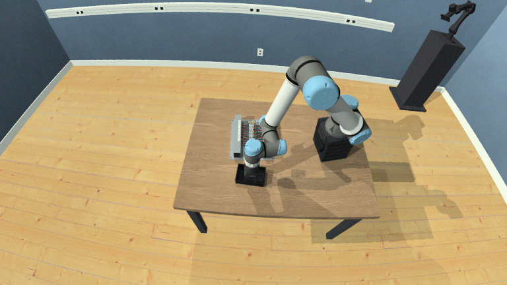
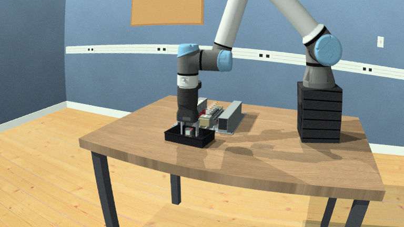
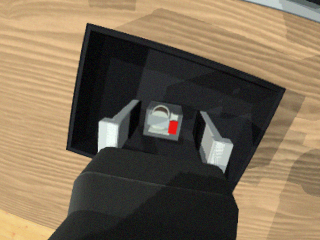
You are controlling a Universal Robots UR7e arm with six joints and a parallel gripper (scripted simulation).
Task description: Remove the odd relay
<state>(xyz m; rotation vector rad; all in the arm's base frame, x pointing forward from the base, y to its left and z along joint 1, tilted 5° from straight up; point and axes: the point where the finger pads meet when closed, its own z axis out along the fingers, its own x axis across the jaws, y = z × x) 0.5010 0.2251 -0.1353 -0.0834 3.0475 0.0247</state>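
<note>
My gripper is now 1 cm above the relay. Round my hand: relay panel: 27 cm to the right, 1 cm below, 1 cm ahead; black parts tray: 2 cm below.
</note>
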